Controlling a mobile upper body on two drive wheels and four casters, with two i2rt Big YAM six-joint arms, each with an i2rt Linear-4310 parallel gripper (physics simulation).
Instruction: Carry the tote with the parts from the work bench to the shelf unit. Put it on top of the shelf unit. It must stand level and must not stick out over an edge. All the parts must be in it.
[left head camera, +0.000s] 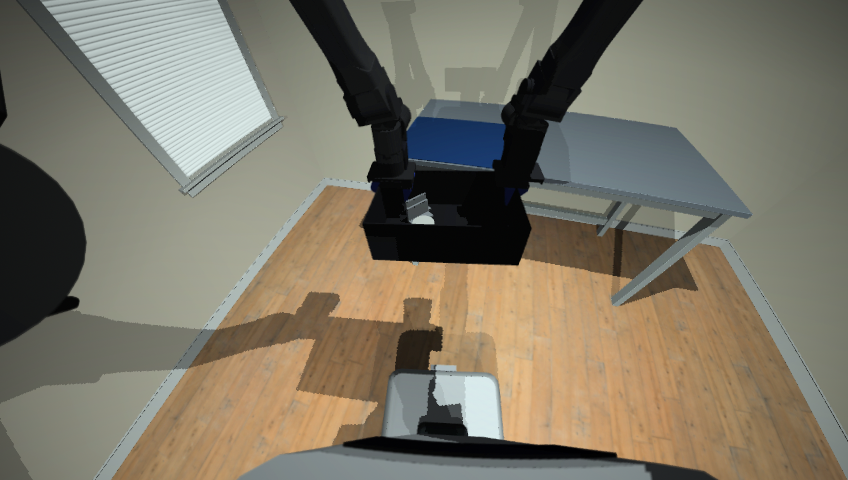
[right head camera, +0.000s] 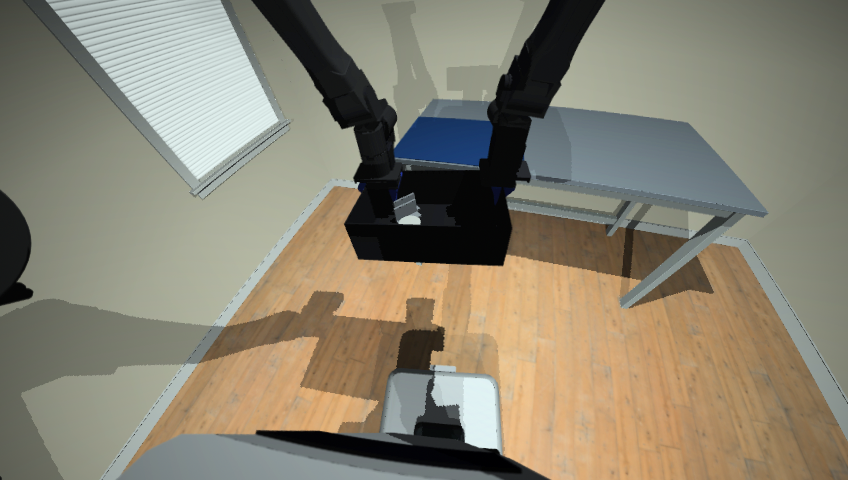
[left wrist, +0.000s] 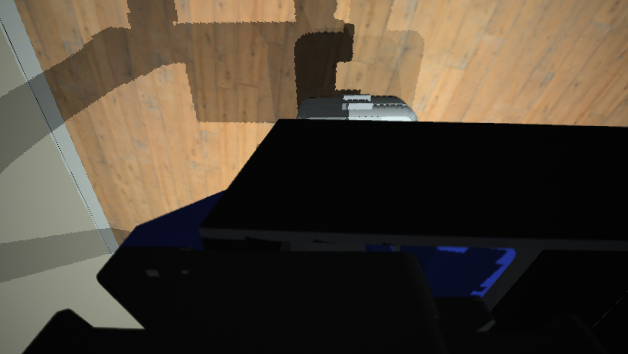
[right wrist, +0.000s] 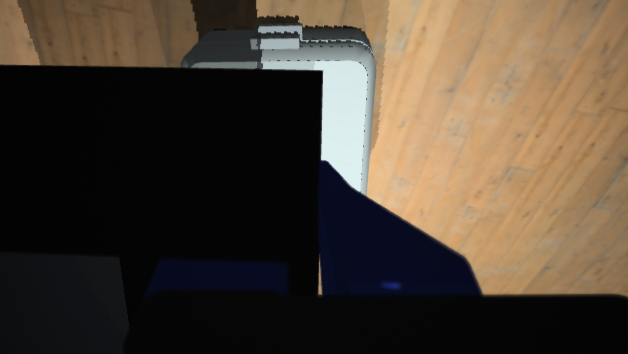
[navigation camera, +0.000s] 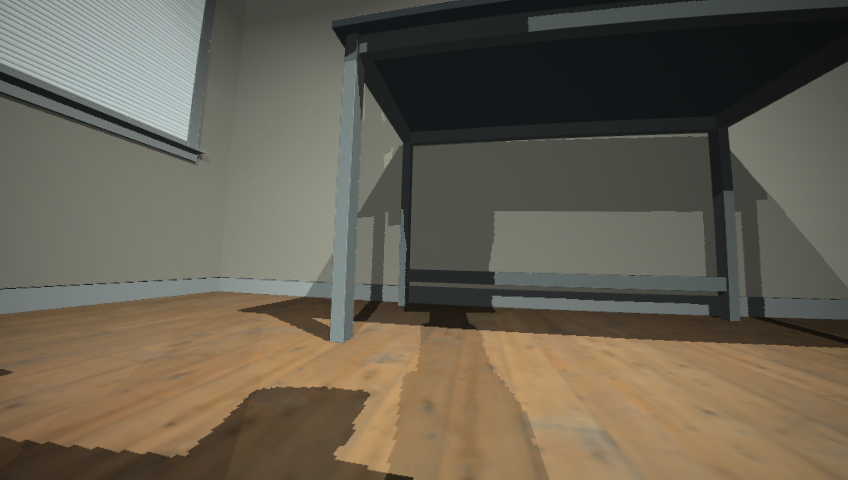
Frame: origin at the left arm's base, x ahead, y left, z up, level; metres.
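Where they show: left gripper, fingertip midpoint: (left head camera: 396, 202) (right head camera: 385, 202) (left wrist: 315, 177); right gripper, fingertip midpoint: (left head camera: 507, 203) (right head camera: 496, 203) (right wrist: 313, 176).
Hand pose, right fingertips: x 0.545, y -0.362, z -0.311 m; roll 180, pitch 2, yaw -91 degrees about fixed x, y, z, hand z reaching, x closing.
Observation:
Each offset is from my right fingertips to the centre of the thing. "pt": to the spot under its first point. Level surfaces: height alone.
The black tote {dy +0.150, dx -0.064, dz +0.028 m} (left head camera: 446, 245) (right head camera: 428, 245) (left wrist: 400, 175) (right wrist: 150, 150) hangs roughly level in the air, in front of the work bench {dz -0.185 m} (left head camera: 642, 160) (right head camera: 654, 160). My left gripper (left head camera: 392, 199) (right head camera: 379, 199) (left wrist: 315, 177) is shut on the tote's left side, its fingers fairly wide apart. My right gripper (left head camera: 516, 193) (right head camera: 502, 193) (right wrist: 313, 176) is shut on its right wall, one finger inside and one outside. A grey ridged part {dy +0.211, dx -0.031, dz -0.003 m} (left head camera: 418, 206) (right head camera: 406, 205) and a white round part {dy +0.200, dx -0.073, dz -0.007 m} (left head camera: 422, 220) (right head camera: 409, 220) show inside. Dark shadow hides the rest of the inside. The shelf unit does not show.
A blue mat {dz -0.183 m} (left head camera: 458, 139) (right head camera: 446, 139) lies on the bench. A bench leg {pt dy +0.343, dx +0.537, dz -0.737 m} (navigation camera: 345, 208) stands ahead in the navigation view. The light robot base (left head camera: 476, 392) (right head camera: 476, 392) (right wrist: 345, 115) is below. A window {pt dy +1.554, dx +0.785, dz +0.199 m} (left head camera: 172, 77) (right head camera: 178, 77) and a large dark rounded shape (left head camera: 35, 243) are at the left.

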